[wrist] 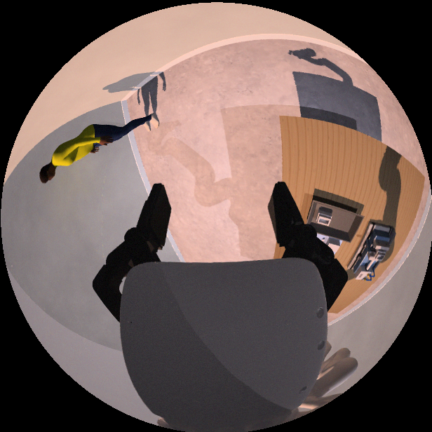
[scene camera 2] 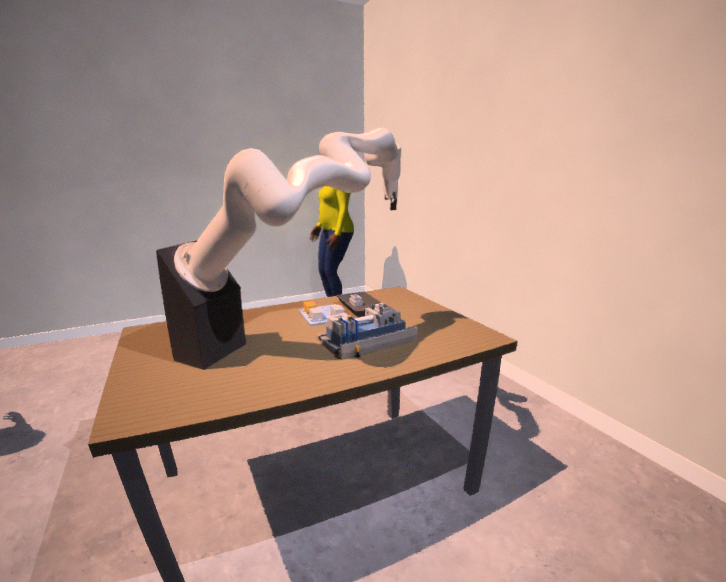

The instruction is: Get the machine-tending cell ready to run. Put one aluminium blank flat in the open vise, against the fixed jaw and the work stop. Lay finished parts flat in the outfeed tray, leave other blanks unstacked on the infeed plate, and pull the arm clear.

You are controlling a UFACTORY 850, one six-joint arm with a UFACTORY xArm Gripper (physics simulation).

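Note:
My gripper [scene camera 2: 393,204] [wrist: 219,193] is open and empty, high above and beyond the far right of the table. The vise [scene camera 2: 382,331] [wrist: 381,237] stands on the table, with pale blocks and blue parts on top; whether a blank lies between its jaws is too small to tell. The dark outfeed tray [scene camera 2: 371,298] [wrist: 346,223] is behind it and holds pale, blocky parts [scene camera 2: 355,300] [wrist: 324,216], whose count and pose are unclear. The light infeed plate [scene camera 2: 323,320] bears pale blocks [scene camera 2: 315,314] and is partly hidden in the wrist view.
The wooden table [scene camera 2: 242,397] [wrist: 320,150] carries the arm's dark pedestal [scene camera 2: 184,321] at its left. A long grey rail [scene camera 2: 378,344] runs along the vise's front. An orange block [scene camera 2: 309,304] is by the infeed plate. A person in yellow [scene camera 2: 330,209] [wrist: 75,151] stands beyond the table, near the wall.

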